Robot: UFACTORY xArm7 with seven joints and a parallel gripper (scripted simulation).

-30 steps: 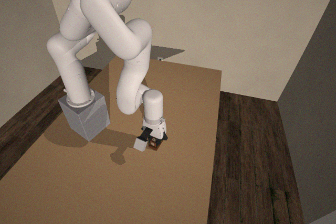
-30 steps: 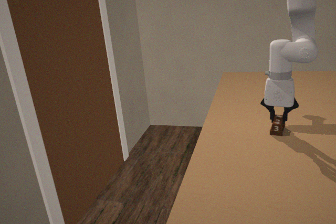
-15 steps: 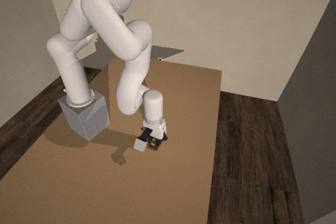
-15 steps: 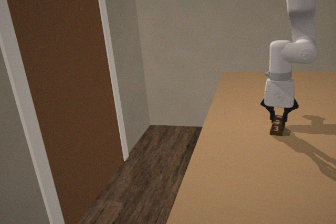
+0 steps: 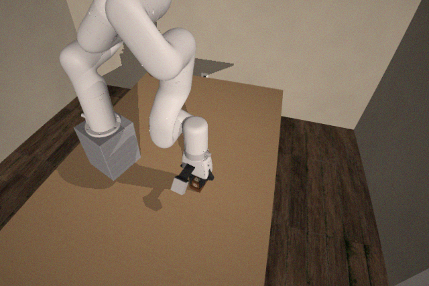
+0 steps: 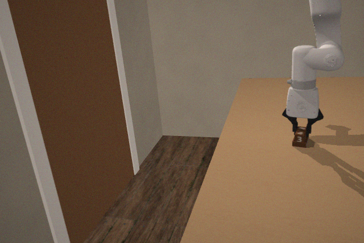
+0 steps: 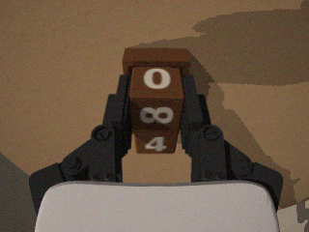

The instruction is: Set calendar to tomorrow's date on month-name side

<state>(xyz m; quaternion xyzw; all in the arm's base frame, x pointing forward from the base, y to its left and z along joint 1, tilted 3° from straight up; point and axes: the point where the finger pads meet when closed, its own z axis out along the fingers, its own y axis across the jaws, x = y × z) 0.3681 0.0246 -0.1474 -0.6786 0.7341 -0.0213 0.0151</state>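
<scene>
The digit cube lies 10 mm below my hand. Round my hand: brown calendar tray (20 mm to the left, 30 mm below).
</scene>
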